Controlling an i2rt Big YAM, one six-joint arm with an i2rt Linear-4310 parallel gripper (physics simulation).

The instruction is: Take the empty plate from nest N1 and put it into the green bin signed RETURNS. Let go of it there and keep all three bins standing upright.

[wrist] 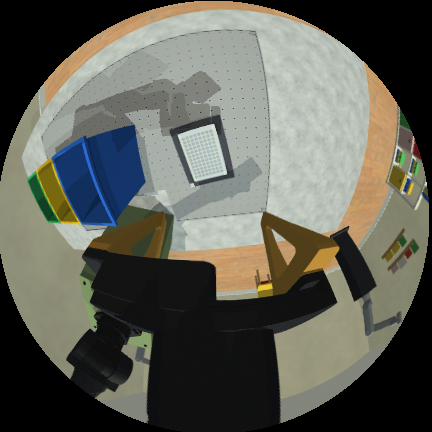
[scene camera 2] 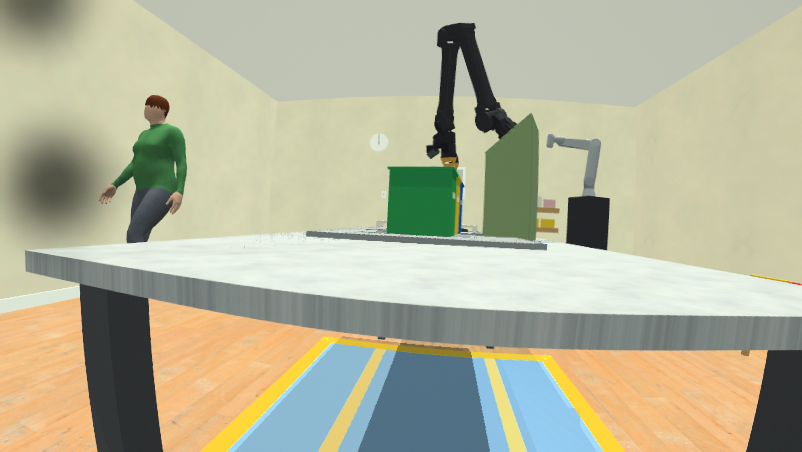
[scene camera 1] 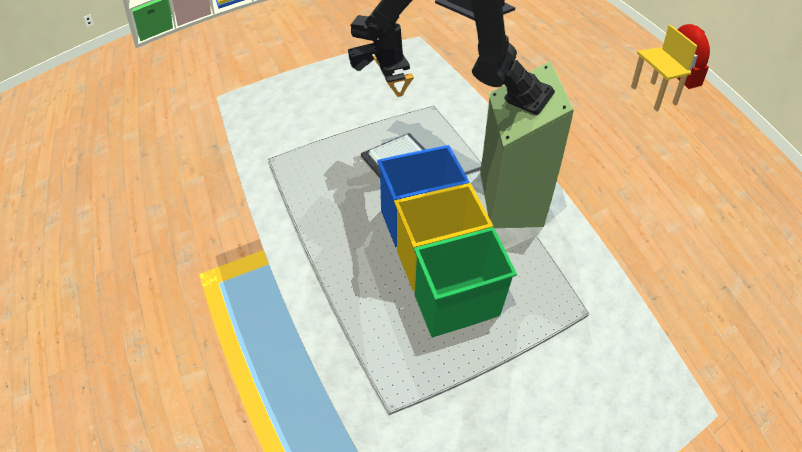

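Where they show: gripper, fingertip midpoint: (wrist: 213, 216) (scene camera 1: 394, 86); arm's base, origin of the base link: (wrist: 117, 322) (scene camera 2: 515, 139) (scene camera 1: 531, 96).
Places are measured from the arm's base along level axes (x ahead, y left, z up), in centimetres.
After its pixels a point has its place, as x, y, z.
The pale gridded plate (scene camera 1: 395, 147) @[12.8, -32.9, -32.7] (wrist: 202, 152) @[14.2, -31.7, -32.5] lies flat in its dark rectangular nest (scene camera 1: 368, 159) @[20.7, -35.4, -33.8] (wrist: 224, 150) @[12.1, -36.3, -33.8]; the nest's label is not readable. The blue bin partly hides the nest in scene camera 1. My gripper (scene camera 1: 395, 83) @[12.6, -33.5, -10.5] (scene camera 2: 449, 162) @[12.6, -33.5, -10.5] (wrist: 213, 216) @[12.6, -33.5, -10.5] is open and empty, high above the board, with its fingers pointing down. In the wrist view the plate shows beyond the fingertips, between their left and right positions. The green bin (scene camera 1: 468, 311) @[40.1, 18.0, -27.4] (scene camera 2: 421, 202) @[38.9, 18.5, -26.4] (wrist: 42, 200) @[38.2, 18.6, -19.5] stands upright at the far end of the bin row from the plate. Its RETURNS sign is not readable.
The yellow bin (scene camera 1: 443, 216) @[26.1, -3.0, -25.7] (wrist: 57, 197) @[31.7, 7.1, -20.3] and blue bin (scene camera 1: 424, 174) @[20.2, -14.9, -24.9] (wrist: 120, 170) @[21.9, -16.0, -25.3] stand upright in the row, blue nearest the plate. The green pedestal (scene camera 1: 522, 174) @[9.1, 6.4, -16.0] (scene camera 2: 508, 196) @[7.2, 8.1, -21.9] bearing the arm stands beside the bins. A person (scene camera 2: 160, 151) stands beyond the table.
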